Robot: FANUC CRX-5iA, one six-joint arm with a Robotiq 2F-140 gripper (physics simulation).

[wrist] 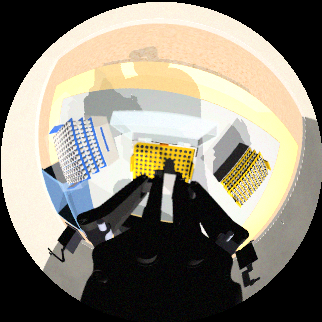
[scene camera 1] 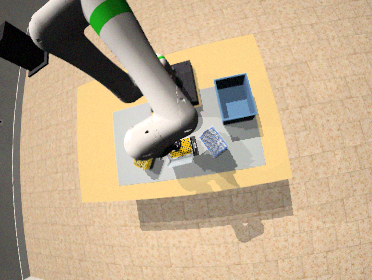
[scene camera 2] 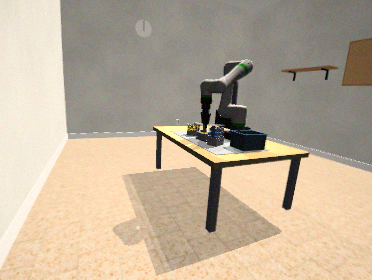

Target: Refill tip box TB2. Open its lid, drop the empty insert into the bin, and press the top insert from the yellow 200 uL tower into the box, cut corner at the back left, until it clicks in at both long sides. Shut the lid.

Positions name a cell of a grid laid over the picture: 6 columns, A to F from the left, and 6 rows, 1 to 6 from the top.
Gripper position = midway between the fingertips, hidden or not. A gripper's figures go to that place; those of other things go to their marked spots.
Labels:
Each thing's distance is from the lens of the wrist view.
my gripper (wrist: D4): 0.21 m
yellow insert (wrist: C3): 0.21 m

